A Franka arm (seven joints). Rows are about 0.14 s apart.
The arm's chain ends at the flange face. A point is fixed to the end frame.
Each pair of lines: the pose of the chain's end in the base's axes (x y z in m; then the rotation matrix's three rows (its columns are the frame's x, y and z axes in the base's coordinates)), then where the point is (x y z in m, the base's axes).
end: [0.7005 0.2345 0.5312], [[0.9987 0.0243 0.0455], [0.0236 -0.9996 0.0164], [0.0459 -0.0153 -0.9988]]
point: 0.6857 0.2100 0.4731
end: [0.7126 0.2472 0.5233], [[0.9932 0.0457 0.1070], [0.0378 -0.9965 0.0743], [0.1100 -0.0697 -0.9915]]
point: 0.7020 0.2258 0.4631
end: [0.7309 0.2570 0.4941], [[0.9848 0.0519 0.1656], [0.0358 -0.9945 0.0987], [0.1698 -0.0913 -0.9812]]
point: 0.7239 0.2371 0.4328
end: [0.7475 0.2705 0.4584], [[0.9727 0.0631 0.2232], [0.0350 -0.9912 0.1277], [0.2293 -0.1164 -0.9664]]
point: 0.7443 0.2524 0.3963
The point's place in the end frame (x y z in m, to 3 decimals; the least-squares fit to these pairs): -0.018 0.025 0.057
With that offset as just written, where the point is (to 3 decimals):
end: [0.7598 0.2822 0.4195], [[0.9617 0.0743 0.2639], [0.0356 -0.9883 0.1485], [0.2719 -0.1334 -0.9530]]
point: 0.759 0.265 0.357
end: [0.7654 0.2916 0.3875], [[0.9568 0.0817 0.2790], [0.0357 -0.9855 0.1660], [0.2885 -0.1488 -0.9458]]
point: 0.766 0.276 0.325
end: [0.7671 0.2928 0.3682], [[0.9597 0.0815 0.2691], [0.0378 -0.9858 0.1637], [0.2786 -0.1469 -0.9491]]
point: 0.767 0.277 0.305
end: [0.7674 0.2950 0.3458], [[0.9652 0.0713 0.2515], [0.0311 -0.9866 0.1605], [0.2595 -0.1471 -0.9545]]
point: 0.766 0.279 0.283
